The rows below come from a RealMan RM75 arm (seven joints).
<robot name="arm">
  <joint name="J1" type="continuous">
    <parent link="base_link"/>
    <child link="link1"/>
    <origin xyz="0 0 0.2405"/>
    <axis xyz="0 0 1"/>
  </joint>
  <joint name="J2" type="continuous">
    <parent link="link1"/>
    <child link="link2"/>
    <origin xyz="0 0 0"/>
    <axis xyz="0 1 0"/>
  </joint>
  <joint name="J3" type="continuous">
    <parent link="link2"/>
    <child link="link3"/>
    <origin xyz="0 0 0.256"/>
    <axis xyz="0 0 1"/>
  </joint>
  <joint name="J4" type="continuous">
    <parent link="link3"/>
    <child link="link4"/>
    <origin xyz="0 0 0"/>
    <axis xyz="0 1 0"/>
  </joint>
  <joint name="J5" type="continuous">
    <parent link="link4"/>
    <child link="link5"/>
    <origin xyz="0 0 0.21"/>
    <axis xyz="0 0 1"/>
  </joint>
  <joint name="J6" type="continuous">
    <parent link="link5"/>
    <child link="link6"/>
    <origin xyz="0 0 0"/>
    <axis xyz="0 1 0"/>
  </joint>
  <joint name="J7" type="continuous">
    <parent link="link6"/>
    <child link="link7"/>
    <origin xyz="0 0 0.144"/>
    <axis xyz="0 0 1"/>
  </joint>
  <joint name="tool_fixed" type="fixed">
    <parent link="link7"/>
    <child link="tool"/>
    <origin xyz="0 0 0"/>
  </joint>
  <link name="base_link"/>
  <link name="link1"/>
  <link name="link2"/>
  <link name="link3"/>
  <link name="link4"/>
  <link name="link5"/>
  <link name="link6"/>
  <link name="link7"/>
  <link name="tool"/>
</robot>
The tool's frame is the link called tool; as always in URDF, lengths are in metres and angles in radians. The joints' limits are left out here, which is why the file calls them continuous.
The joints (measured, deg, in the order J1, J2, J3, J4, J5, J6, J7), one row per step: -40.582 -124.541 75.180 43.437 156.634 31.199 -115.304; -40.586 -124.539 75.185 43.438 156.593 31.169 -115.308; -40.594 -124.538 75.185 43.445 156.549 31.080 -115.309; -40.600 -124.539 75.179 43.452 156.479 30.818 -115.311; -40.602 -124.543 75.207 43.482 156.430 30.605 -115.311; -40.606 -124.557 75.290 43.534 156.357 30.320 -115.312; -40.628 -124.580 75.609 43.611 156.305 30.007 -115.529; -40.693 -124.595 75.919 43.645 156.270 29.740 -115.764; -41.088 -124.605 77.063 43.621 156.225 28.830 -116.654; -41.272 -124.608 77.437 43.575 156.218 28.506 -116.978; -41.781 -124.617 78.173 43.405 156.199 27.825 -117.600; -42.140 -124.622 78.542 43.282 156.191 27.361 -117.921; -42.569 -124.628 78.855 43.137 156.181 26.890 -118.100; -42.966 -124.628 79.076 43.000 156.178 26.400 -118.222; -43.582 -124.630 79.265 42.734 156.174 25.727 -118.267; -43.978 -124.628 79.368 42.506 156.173 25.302 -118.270; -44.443 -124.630 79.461 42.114 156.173 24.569 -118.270; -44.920 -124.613 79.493 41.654 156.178 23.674 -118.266; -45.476 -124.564 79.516 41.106 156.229 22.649 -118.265
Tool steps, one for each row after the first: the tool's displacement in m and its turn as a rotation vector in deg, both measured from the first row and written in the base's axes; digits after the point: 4 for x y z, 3 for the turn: 0.0001 0.0001 0.0000 0.030 -0.040 -0.010; 0.0003 0.0003 0.0001 0.115 -0.088 -0.057; 0.0007 0.0008 0.0005 0.354 -0.176 -0.180; 0.0012 0.0012 0.0007 0.539 -0.228 -0.318; 0.0020 0.0018 0.0009 0.759 -0.290 -0.536; 0.0035 0.0022 0.0005 0.935 -0.369 -0.808; 0.0050 0.0027 0.0000 1.060 -0.435 -1.053; 0.0108 0.0046 -0.0019 1.392 -0.564 -1.970; 0.0129 0.0054 -0.0026 1.509 -0.622 -2.291; 0.0180 0.0073 -0.0042 1.719 -0.728 -3.040; 0.0213 0.0087 -0.0049 1.907 -0.797 -3.551; 0.0250 0.0104 -0.0055 2.076 -0.798 -4.178; 0.0283 0.0121 -0.0058 2.307 -0.803 -4.776; 0.0329 0.0146 -0.0061 2.614 -0.772 -5.620; 0.0356 0.0160 -0.0063 2.780 -0.726 -6.119; 0.0383 0.0179 -0.0066 3.117 -0.686 -6.719; 0.0409 0.0200 -0.0064 3.600 -0.662 -7.334; 0.0437 0.0225 -0.0060 4.168 -0.577 -8.040
